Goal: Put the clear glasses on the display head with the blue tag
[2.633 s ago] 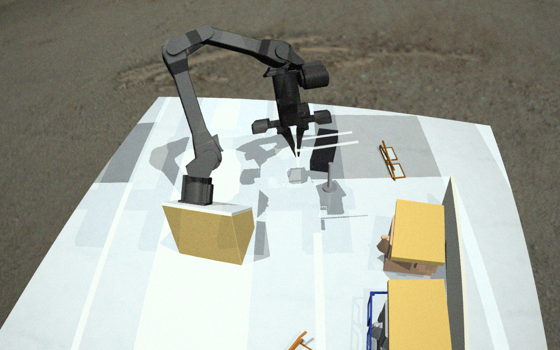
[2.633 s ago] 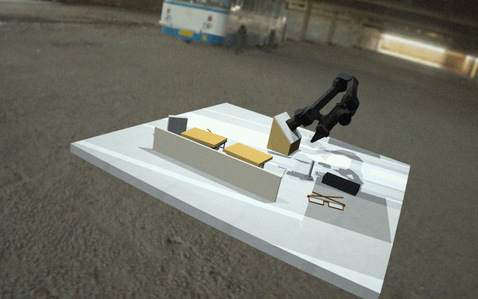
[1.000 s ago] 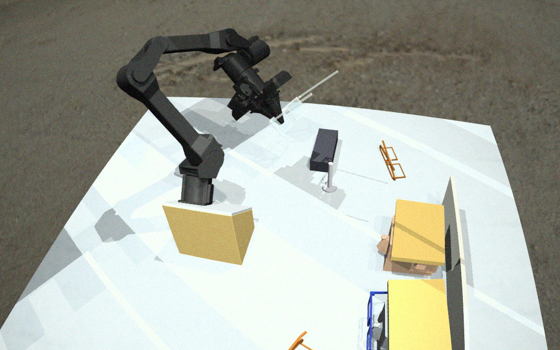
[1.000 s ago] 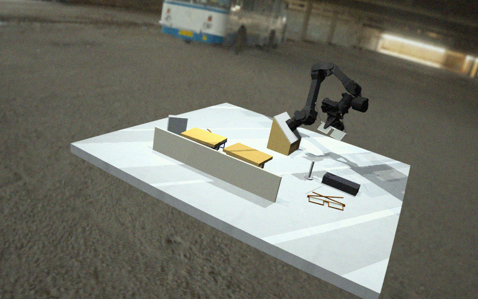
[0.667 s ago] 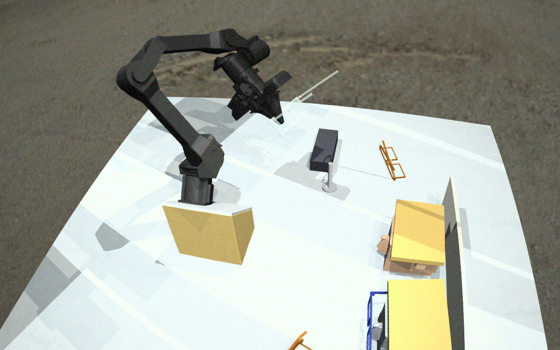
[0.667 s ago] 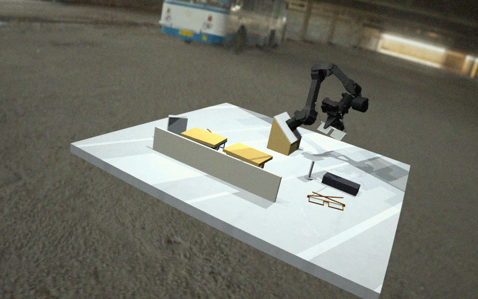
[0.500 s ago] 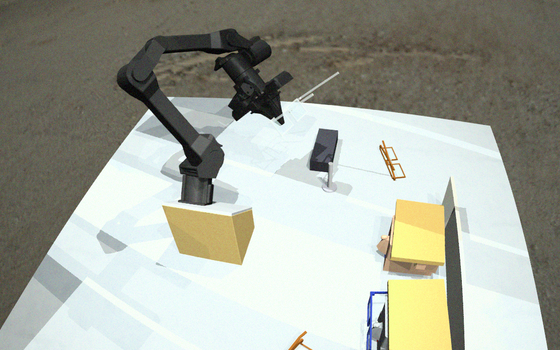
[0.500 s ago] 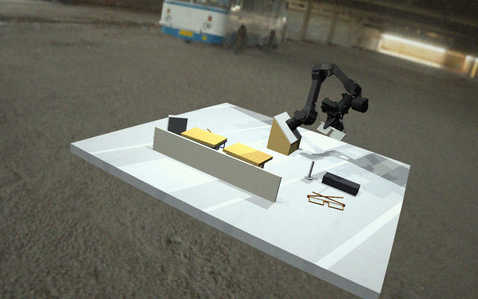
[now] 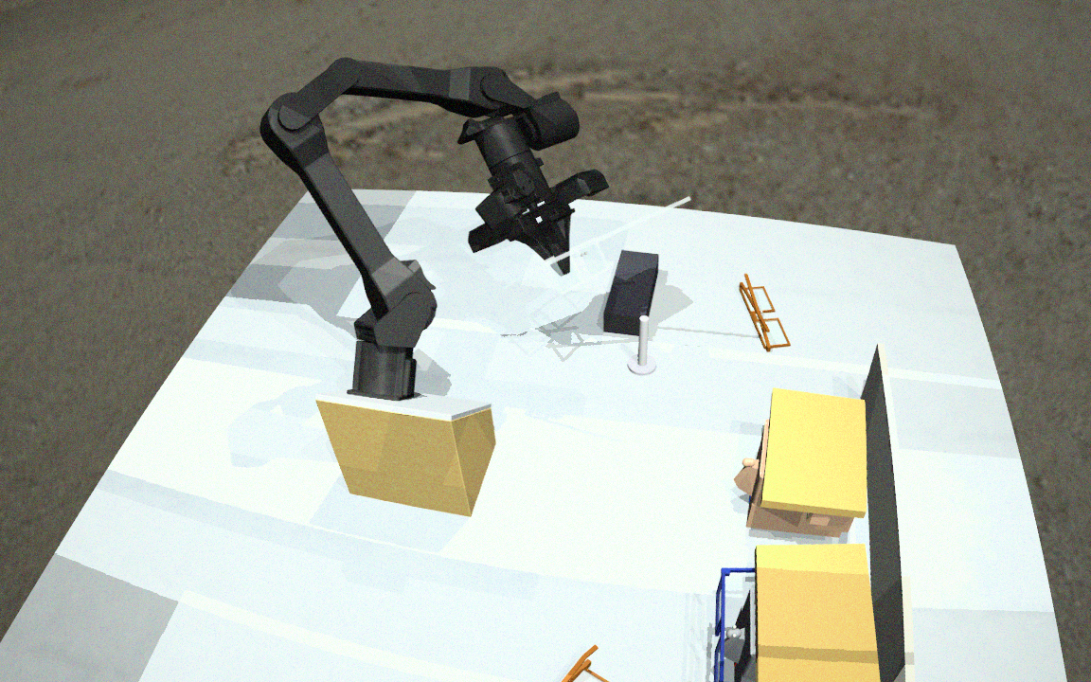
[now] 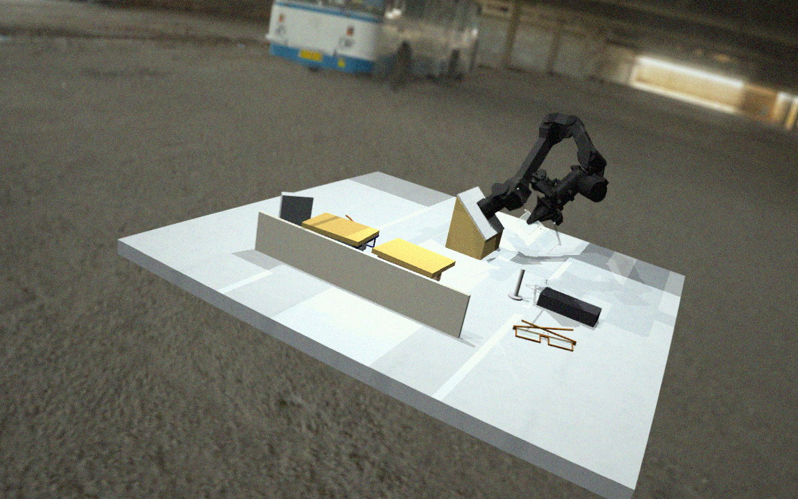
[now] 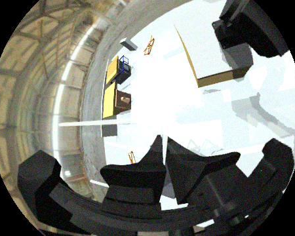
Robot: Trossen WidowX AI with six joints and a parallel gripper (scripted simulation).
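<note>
My gripper tip is now 29 cm short of the skin-coloured display head, 18 cm to the left of it and 12 cm above it. Round my gripper tip: post: 10 cm ahead, 4 cm to the left, 15 cm below; black box: 7 cm ahead, 18 cm to the left, 16 cm below; grey display head: 28 cm ahead, 41 cm to the right, 12 cm below.
</note>
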